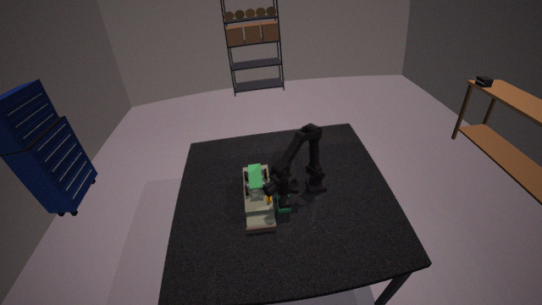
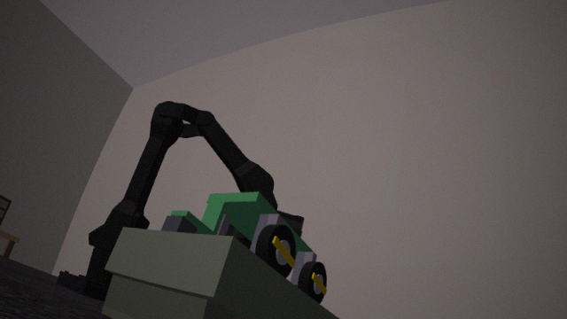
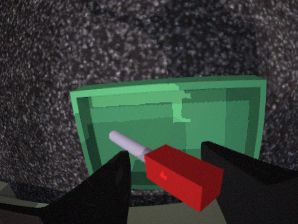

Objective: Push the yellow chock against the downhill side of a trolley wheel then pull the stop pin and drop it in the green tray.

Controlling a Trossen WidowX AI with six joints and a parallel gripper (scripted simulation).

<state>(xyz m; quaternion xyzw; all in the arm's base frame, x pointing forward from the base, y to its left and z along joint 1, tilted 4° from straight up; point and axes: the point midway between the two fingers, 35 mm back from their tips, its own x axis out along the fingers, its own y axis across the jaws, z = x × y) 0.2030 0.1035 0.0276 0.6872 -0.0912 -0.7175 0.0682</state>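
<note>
Now: the green tray 4 cm below my gripper tip. Round my gripper tip: red-headed stop pin: 1 cm to the right; yellow chock: 8 cm ahead, 5 cm above; pale ramp: 13 cm ahead, 9 cm to the right, 1 cm above.
</note>
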